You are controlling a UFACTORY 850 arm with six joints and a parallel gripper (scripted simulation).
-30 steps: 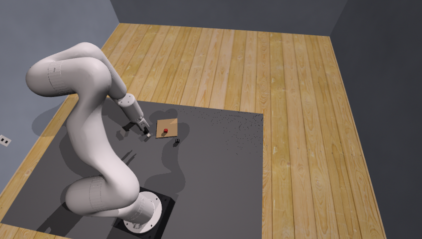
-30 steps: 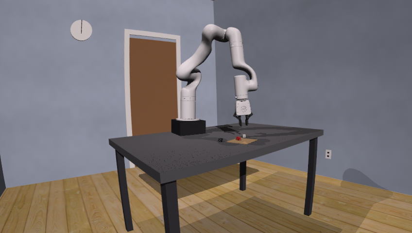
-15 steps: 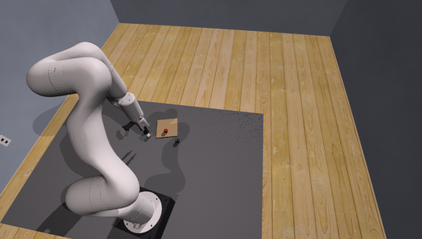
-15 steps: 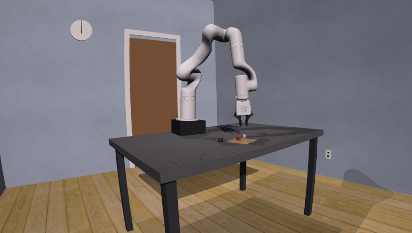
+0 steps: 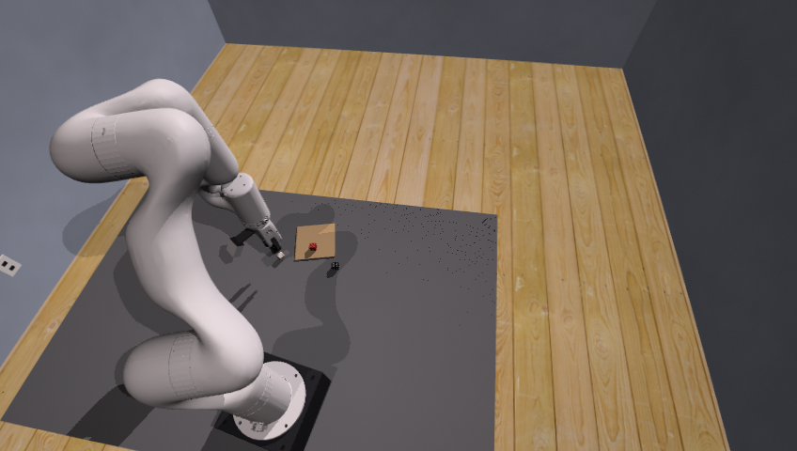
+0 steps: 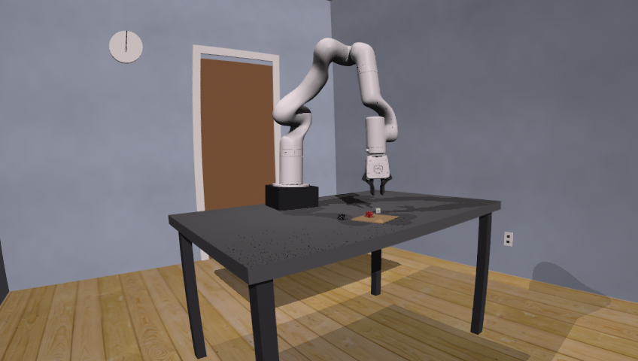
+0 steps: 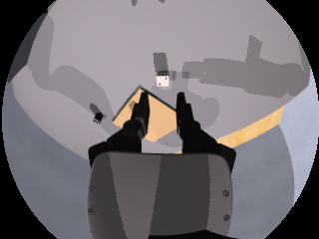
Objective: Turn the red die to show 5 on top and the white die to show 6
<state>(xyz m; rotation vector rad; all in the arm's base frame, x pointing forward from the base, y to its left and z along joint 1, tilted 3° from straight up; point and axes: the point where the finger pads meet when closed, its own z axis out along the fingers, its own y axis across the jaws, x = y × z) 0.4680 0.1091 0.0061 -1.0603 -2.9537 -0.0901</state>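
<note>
Now: hand 90 mm above the white die. Round my hand: red die (110 mm to the right, 80 mm below, 50 mm ahead); then tan mat (110 mm to the right, 100 mm below, 80 mm ahead); then black die (200 mm to the right, 90 mm below, 20 mm behind).
</note>
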